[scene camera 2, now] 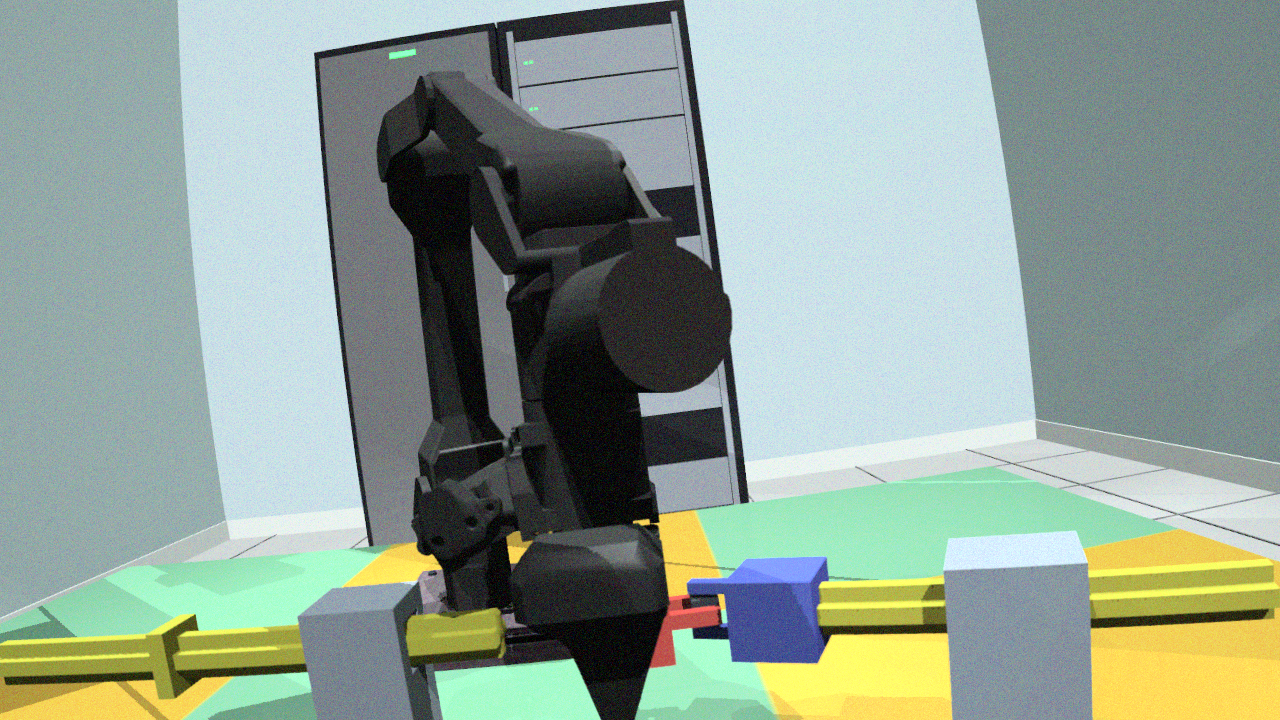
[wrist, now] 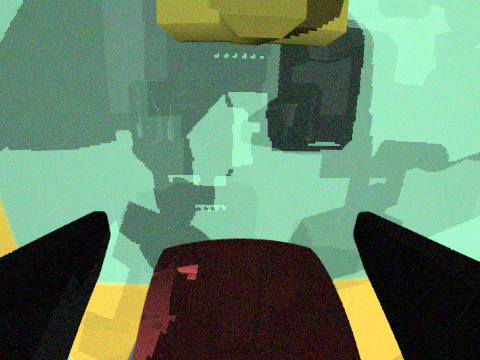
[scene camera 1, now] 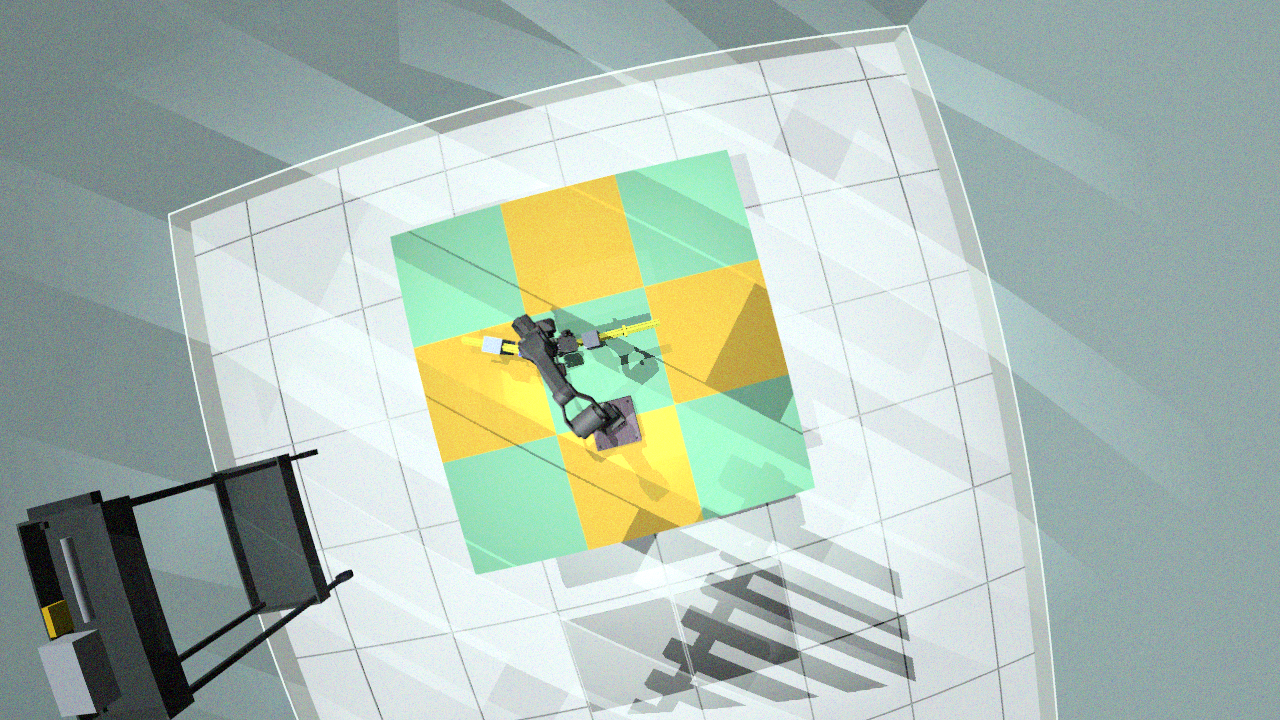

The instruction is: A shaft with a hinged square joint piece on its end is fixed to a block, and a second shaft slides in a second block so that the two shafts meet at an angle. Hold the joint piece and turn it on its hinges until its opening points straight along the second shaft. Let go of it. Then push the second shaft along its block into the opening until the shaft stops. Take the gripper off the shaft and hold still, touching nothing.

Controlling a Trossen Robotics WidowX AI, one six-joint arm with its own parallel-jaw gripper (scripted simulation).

Labels:
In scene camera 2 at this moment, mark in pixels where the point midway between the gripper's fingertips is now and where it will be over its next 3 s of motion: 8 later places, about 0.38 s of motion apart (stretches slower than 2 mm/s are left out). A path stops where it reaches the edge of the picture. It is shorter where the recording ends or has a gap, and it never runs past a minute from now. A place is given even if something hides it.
My gripper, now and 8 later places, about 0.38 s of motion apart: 621, 693; 620, 668; 619, 637; 616, 576; 608, 502; 596, 424; 587, 382; 563, 404; 522, 444

